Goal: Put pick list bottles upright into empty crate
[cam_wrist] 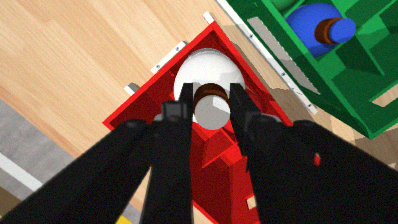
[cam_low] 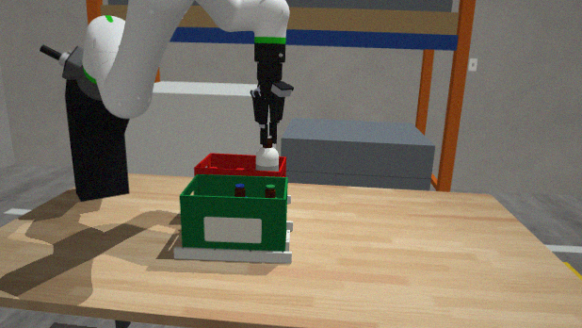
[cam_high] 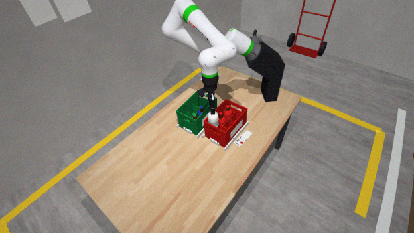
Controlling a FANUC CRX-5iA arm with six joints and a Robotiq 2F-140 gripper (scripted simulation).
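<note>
My hand is 8 cm above the white-capped bottle. The rest, counted from my hand: blue-label bottle (20 cm below, 13 cm to the right, 10 cm behind); then red crate (20 cm below, 8 cm behind, 7 cm to the left); then red-capped bottle (20 cm below, 17 cm behind, 5 cm to the left).
</note>
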